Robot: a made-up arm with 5 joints. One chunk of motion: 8 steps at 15 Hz.
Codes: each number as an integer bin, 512 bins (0 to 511) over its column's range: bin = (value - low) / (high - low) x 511, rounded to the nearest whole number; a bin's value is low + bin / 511 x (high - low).
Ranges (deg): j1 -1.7..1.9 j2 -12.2..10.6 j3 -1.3..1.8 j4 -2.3..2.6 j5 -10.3..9
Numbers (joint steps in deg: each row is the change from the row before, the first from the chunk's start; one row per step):
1: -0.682 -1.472 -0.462 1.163 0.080
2: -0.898 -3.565 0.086 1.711 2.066
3: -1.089 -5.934 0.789 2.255 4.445
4: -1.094 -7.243 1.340 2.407 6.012
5: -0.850 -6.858 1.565 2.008 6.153
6: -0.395 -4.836 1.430 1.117 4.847
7: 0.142 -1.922 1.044 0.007 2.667
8: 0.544 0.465 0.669 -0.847 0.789
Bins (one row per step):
1: 144 240 138 361 275
2: 114 194 228 418 327
3: 87 140 344 475 390
4: 86 111 435 491 432
5: 121 120 472 449 436
6: 185 165 450 356 401
7: 261 230 386 241 343
8: 319 284 325 152 294

